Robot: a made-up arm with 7 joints.
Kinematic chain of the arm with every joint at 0, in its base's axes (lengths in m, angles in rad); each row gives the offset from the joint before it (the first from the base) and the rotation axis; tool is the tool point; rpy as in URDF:
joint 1: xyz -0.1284 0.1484 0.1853 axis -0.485 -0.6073 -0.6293
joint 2: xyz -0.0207 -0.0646 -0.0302 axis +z
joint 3: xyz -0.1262 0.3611 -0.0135 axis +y
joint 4: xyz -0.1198 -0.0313 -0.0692 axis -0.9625 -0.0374 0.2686
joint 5: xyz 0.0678 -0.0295 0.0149 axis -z
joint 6: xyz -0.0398 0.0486 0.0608 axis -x
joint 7: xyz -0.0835 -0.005 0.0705 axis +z
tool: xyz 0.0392 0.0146 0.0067 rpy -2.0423 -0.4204 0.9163
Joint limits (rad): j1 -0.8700..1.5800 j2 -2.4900..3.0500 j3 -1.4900..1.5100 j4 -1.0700..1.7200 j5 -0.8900..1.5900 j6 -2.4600..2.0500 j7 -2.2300..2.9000
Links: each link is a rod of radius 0.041 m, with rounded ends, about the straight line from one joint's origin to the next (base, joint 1, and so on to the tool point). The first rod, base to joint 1, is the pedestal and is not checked.
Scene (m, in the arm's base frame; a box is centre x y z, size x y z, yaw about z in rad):
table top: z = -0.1
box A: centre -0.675 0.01 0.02 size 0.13 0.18 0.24 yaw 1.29
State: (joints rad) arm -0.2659 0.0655 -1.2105 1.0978 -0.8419 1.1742 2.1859
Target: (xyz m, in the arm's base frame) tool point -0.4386 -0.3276 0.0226
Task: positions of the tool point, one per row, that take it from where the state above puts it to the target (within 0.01 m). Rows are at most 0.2 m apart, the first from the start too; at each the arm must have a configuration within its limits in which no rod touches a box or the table.
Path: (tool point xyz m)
1: -0.5972 0.2932 0.1272
2: -0.6360 0.1710 0.2459
3: -0.6145 0.0322 0.3480
4: -0.6119 -0.0863 0.2795
5: -0.5793 -0.1899 0.1983
6: -0.5200 -0.2718 0.1107
7: -0.4386 -0.3276 0.0226

